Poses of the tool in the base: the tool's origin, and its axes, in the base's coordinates. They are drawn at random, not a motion.
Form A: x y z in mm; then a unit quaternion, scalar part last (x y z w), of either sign.
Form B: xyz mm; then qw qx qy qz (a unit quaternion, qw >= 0). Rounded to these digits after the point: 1 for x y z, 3 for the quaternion.
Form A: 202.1 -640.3 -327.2 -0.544 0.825 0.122 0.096
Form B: 202.1 -640.3 -327.2 0.096 -0.544 0.825 0.122
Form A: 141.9 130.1 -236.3 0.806 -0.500 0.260 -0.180
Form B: 141.9 130.1 -236.3 0.180 -0.806 0.500 -0.260
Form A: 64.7 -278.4 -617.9 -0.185 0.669 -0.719 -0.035
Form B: 64.7 -278.4 -617.9 0.035 0.185 -0.669 0.719
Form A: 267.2 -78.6 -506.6 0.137 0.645 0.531 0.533
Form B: 267.2 -78.6 -506.6 0.533 0.137 0.645 0.531
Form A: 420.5 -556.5 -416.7 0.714 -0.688 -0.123 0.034
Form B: 420.5 -556.5 -416.7 0.034 0.714 -0.688 -0.123
